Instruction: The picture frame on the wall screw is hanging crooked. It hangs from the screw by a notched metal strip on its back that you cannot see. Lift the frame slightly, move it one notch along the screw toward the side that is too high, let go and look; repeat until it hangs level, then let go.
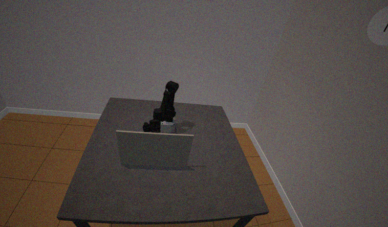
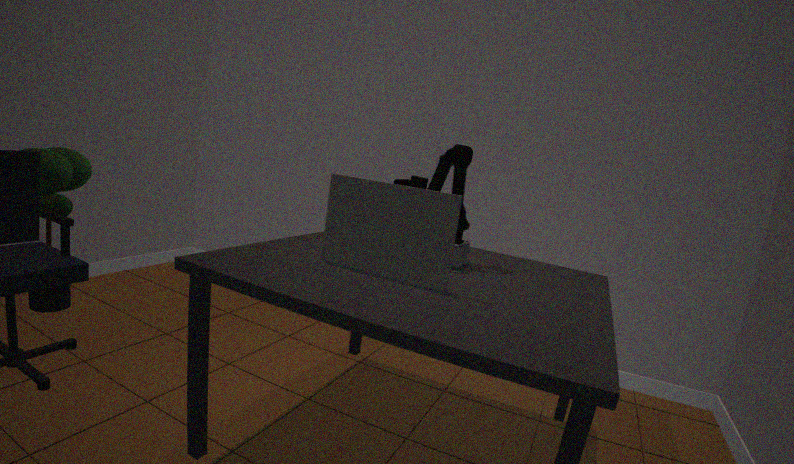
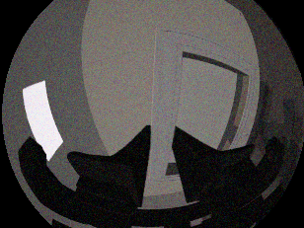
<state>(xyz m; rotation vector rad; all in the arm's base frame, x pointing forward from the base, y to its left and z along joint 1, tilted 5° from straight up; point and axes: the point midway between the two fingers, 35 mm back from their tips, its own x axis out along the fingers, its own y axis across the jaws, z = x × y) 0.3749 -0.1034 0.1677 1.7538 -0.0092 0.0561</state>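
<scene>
The picture frame is 50 mm below my gripper tip. Round my gripper tip: grey wall panel 20 mm ahead, 70 mm below.
</scene>
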